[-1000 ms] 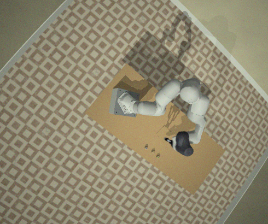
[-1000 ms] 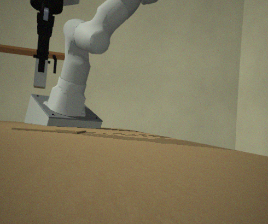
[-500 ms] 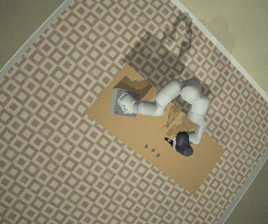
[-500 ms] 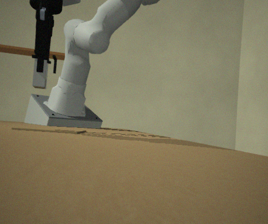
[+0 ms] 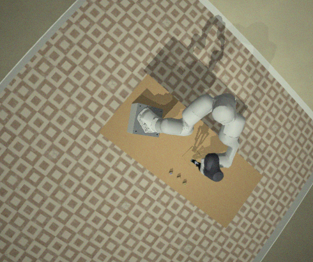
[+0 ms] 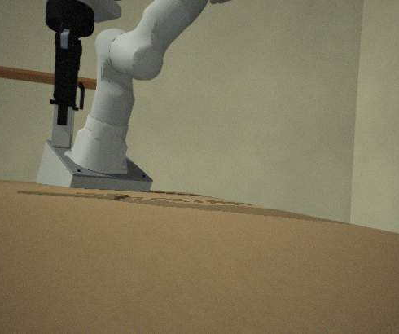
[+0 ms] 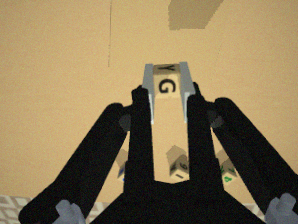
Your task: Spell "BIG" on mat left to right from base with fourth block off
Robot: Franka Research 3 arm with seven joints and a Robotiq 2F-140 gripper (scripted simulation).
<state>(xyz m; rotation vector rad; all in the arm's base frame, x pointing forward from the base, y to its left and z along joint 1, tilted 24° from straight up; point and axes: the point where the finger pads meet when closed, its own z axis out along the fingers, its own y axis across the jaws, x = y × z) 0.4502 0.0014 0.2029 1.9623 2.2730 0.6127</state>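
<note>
My gripper is now 11 cm above the thin mat and 4 cm to the right of it.
</note>
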